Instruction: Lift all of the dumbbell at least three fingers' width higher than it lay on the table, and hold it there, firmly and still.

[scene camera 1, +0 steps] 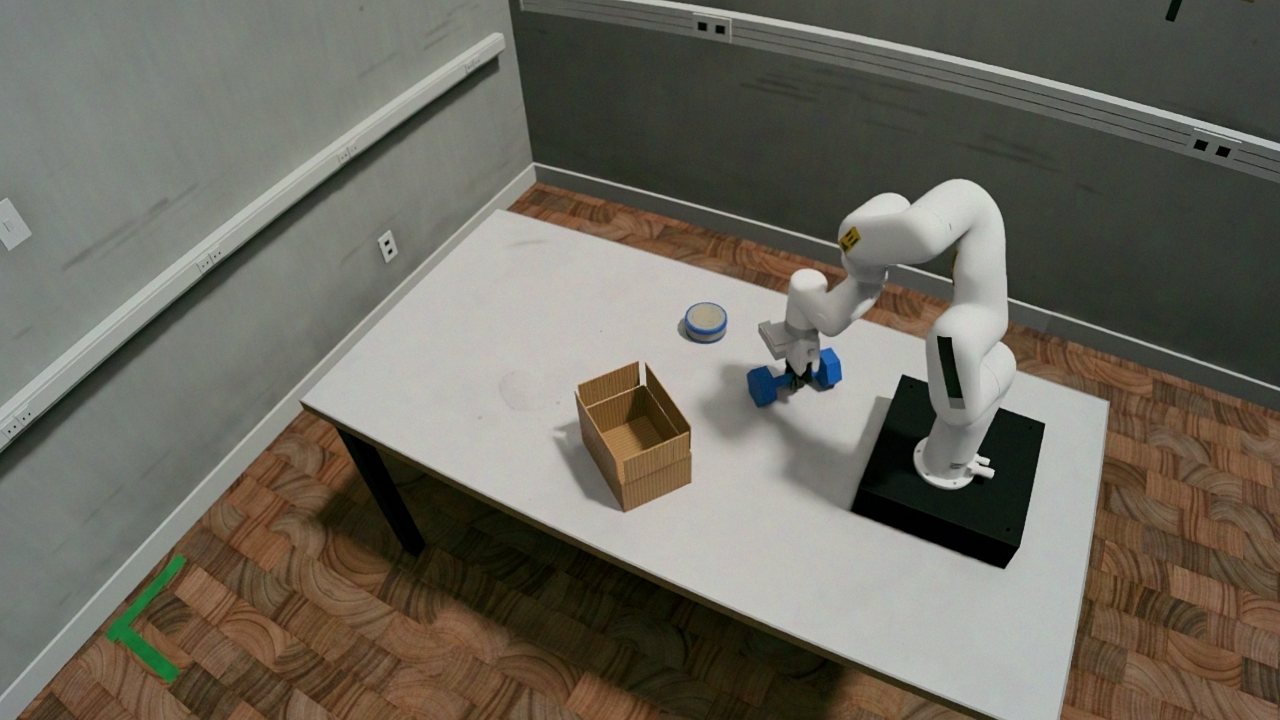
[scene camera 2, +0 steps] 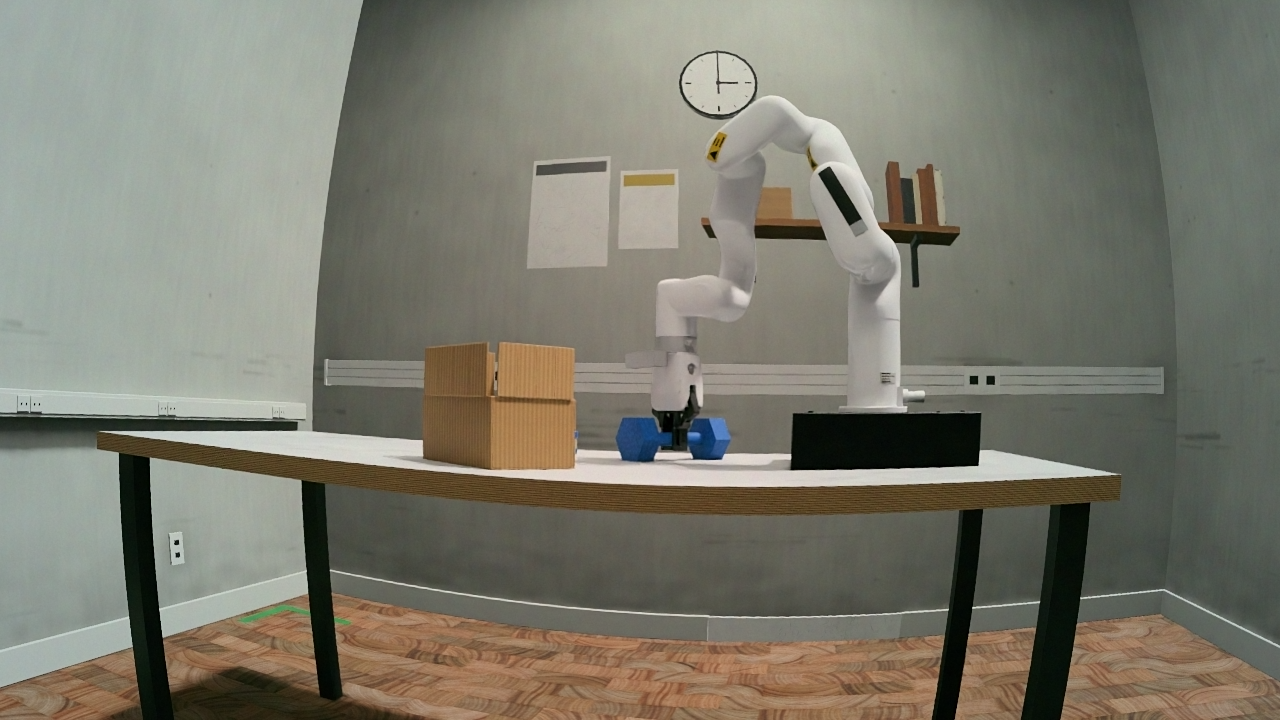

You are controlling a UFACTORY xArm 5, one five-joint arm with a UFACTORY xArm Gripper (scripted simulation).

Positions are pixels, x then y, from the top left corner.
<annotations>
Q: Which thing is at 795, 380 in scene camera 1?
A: My gripper.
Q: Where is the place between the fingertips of my gripper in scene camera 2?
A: At 674, 450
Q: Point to a cardboard box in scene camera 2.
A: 530, 425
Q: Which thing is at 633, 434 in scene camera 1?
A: A cardboard box.
</annotations>
